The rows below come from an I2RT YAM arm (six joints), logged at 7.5 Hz.
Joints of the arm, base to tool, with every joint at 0 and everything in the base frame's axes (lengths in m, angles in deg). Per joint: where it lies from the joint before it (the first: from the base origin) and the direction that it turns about. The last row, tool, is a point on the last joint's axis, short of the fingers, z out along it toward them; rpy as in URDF.
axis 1: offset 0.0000 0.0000 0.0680 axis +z
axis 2: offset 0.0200 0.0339 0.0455 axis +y
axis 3: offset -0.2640 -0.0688 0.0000 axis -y
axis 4: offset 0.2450 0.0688 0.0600 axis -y
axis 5: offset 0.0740 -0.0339 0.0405 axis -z
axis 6: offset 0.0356 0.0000 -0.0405 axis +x
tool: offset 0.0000 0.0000 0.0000 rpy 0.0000 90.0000 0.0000
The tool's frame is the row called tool.
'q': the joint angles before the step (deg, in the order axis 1, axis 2, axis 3, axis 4, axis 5, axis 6). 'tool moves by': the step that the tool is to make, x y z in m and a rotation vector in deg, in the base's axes. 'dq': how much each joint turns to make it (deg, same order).
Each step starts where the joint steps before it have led.
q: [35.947 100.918 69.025 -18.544 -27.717 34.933]
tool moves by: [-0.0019 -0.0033 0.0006 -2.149 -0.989 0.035]
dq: [-0.092 -0.582 -0.122 -1.708 1.725 -1.746]
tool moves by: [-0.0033 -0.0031 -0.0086 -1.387 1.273 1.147]
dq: [-0.130 0.241 -1.138 -1.080 -0.467 -1.392]
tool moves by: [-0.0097 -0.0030 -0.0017 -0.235 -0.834 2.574]
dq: [0.455 -1.687 -2.312 0.092 -0.681 -2.374]
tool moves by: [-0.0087 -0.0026 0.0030 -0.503 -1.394 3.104]
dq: [0.450 -1.793 -1.205 -1.257 -0.513 -3.245]
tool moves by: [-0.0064 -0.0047 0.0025 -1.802 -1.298 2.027]
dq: [0.078 -1.507 -0.677 -2.338 0.756 -3.214]
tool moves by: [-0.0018 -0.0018 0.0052 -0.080 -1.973 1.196]
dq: [-0.028 -1.079 -0.088 -0.317 0.362 -1.911]
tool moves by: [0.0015 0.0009 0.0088 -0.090 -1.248 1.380]
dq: [-0.040 -0.207 1.821 -1.898 -0.113 -1.828]
